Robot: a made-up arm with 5 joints.
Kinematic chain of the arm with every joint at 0, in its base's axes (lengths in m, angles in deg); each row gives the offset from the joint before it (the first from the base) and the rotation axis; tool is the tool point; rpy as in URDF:
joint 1: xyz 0.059 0 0.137 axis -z
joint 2: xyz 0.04 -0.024 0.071 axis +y
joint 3: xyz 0.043 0 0.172 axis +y
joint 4: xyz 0.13 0 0.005 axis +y
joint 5: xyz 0.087 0.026 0 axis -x
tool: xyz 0 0 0 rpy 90 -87.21 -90
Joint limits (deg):
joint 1: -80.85..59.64
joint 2: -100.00..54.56
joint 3: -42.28..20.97
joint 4: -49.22..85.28
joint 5: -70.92..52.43
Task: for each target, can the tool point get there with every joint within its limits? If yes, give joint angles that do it. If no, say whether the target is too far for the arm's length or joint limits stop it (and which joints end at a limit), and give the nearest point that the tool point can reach.
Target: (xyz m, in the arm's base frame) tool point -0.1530 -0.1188 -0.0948
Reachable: no: joint limits stop it (at a limit: joint 1, joint 2, joint 3) | nearest point 0.1519 -0.1546 0.0871 | short by 0.357 m
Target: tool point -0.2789 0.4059 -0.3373
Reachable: no: too far | nearest point 0.0985 0.2577 0.0630 | short by 0.570 m
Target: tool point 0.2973 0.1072 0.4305
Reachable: yes | joints -23.79 -9.86 8.42 -24.06 -52.40
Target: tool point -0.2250 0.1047 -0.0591
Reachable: no: joint limits stop it (at a limit: joint 2, joint 3, joint 4) | nearest point -0.2488 0.1135 0.2787 | short by 0.339 m
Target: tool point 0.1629 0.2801 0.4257
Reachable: yes | joints -69.27 1.24 -11.59 -1.85 -37.52
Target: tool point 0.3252 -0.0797 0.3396
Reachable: yes | joints 17.09 -0.58 -3.54 43.44 -57.76
